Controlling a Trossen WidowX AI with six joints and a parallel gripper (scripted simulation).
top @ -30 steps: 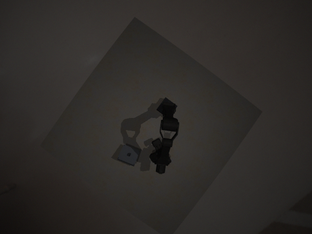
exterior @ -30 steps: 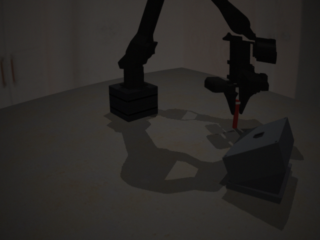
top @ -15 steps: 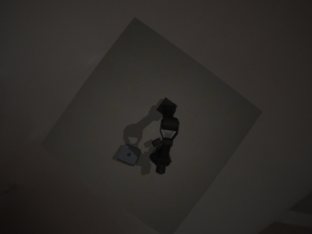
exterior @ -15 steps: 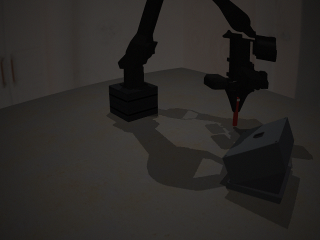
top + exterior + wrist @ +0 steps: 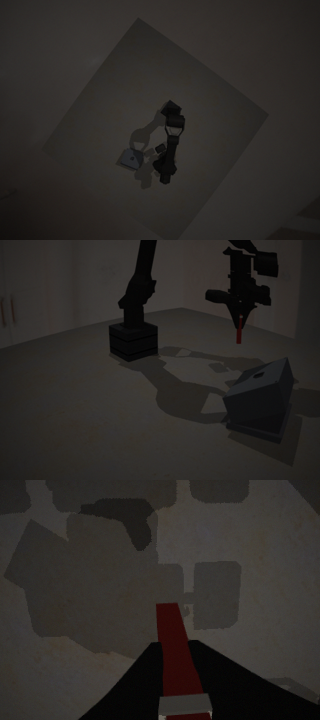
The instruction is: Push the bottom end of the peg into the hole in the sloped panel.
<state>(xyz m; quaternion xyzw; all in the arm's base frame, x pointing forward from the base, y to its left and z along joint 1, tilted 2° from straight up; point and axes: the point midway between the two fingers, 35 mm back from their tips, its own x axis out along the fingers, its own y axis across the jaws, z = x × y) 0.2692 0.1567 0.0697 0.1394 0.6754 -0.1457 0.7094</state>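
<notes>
Right now my gripper tip is 180 mm short of the grey sloped panel, 160 mm to the left of it and 50 mm above it. From my gripper tip the other things lie so: red square peg: 20 mm above; then flat grey base plate: 190 mm ahead, 160 mm to the right, 110 mm below.
</notes>
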